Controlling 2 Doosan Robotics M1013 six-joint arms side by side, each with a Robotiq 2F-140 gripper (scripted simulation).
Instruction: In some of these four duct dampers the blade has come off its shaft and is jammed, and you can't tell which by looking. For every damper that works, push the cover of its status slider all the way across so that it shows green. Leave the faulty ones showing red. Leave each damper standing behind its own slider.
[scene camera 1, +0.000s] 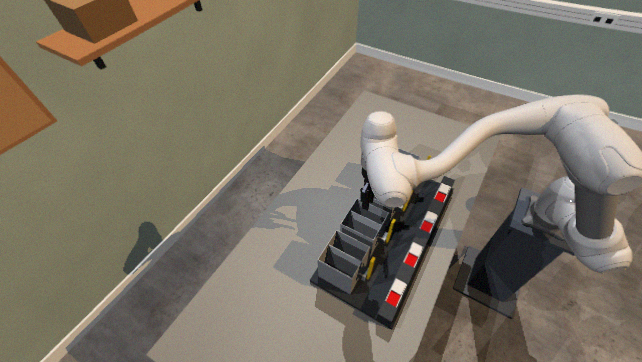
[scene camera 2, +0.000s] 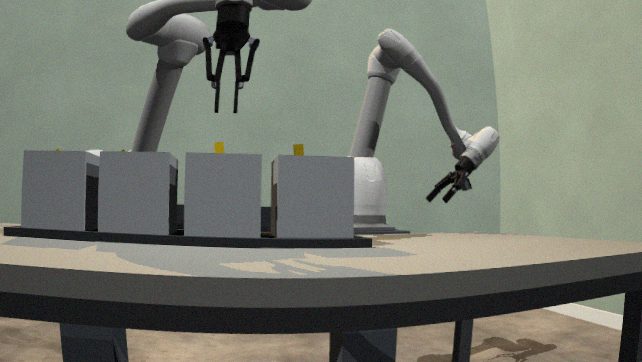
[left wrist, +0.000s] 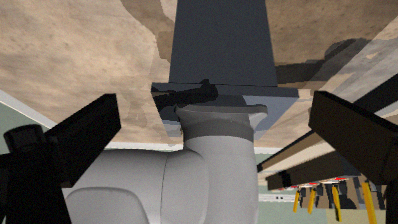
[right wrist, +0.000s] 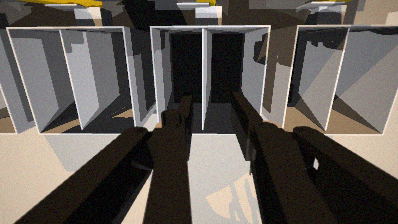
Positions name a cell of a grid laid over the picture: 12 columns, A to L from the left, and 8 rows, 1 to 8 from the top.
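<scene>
Scene camera 2 shows my left gripper (scene camera 2: I5) and my right gripper (scene camera 2: E3), together with a damper (scene camera 2: B5), a damper (scene camera 2: C5) and a damper (scene camera 2: E5). In the left wrist view: my left gripper (left wrist: G4). In the right wrist view: my right gripper (right wrist: G4).
</scene>
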